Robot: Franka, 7 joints.
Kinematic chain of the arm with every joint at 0, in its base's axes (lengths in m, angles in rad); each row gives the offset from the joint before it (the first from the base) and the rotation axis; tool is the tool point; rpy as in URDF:
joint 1: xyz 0 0 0.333 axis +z
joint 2: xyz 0 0 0 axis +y
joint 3: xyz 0 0 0.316 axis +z
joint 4: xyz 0.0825 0 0 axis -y
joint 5: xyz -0.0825 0 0.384 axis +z
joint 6: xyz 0 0 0 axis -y
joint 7: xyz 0.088 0 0 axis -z
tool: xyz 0 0 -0.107 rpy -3.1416 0 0
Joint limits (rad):
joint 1: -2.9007..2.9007
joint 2: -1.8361..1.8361
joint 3: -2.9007..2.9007
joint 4: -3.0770..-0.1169
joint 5: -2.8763..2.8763
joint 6: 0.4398..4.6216
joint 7: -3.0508..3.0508
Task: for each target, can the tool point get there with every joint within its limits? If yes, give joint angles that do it. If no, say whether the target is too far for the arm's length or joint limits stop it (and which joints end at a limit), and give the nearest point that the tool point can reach.
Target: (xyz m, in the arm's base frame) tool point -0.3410 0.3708 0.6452
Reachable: yes | joints -2.2805 -1.3293 -1.0744 -2.0833 -1.5778 2.5681 -0.6395
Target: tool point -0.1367 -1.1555 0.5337
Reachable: no: too far | nearest point -0.0993 -0.8396 0.4788 | short by 0.323 m
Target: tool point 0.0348 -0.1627 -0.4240
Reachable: no: joint limits stop it (at a limit: joint 2) | nearest point 0.0378 -0.1768 -0.3508 | short by 0.075 m
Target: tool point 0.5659 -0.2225 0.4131
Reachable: yes | joints -1.4624 0.3458 1.1789 -1.9897 2.1165 2.5782 2.1141
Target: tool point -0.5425 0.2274 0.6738
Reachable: yes | joints -1.6088 -0.4226 -1.7905 -1.4106 -2.3936 3.3322 -2.0645
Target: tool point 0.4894 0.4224 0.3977
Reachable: yes | joints -0.0806 1.3479 1.7689 -1.2703 -1.1630 0.9048 -1.6933
